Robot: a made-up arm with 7 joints.
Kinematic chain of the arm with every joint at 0, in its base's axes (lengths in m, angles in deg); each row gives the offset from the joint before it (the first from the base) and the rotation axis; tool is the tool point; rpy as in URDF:
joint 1: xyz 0 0 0.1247 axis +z
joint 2: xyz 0 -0.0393 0.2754 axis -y
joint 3: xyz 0 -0.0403 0.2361 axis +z
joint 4: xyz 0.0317 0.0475 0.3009 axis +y
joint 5: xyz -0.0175 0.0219 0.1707 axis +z
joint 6: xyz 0 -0.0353 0.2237 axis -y
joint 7: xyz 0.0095 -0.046 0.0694 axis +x
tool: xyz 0 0 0 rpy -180 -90 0
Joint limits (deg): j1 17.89..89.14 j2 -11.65..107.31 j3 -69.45..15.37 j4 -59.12..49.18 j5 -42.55..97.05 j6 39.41..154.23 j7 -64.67..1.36
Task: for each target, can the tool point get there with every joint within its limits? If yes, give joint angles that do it. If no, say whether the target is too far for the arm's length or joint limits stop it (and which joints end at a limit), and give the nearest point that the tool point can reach.
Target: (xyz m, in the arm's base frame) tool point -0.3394 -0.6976 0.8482
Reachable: yes | joints 58.61 57.09 -53.74 -5.56 31.00 128.00 -27.88
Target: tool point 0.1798 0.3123 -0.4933
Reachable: no: joint limits stop it (at a limit: joint 1, joint 2, joint 4, joint 5) | nearest point -0.4952 -0.1102 -0.1426 | short by 0.870 m
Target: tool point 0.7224 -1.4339 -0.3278
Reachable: no: too far | nearest point 0.2855 -0.9272 0.1770 | short by 0.838 m
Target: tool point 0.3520 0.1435 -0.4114
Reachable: no: joint limits stop it (at a limit: joint 1, joint 2, joint 3, joint 4) | nearest point 0.1213 -0.5020 -0.1606 | short by 0.730 m
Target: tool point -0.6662 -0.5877 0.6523
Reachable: yes | joints 46.66 65.71 -55.84 -25.81 11.17 56.78 -13.81
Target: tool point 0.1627 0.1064 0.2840
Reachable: no: joint limits stop it (at a limit: joint 1, joint 2, joint 3, joint 4, joint 5) | nearest point 0.1191 -0.5047 -0.0789 | short by 0.712 m
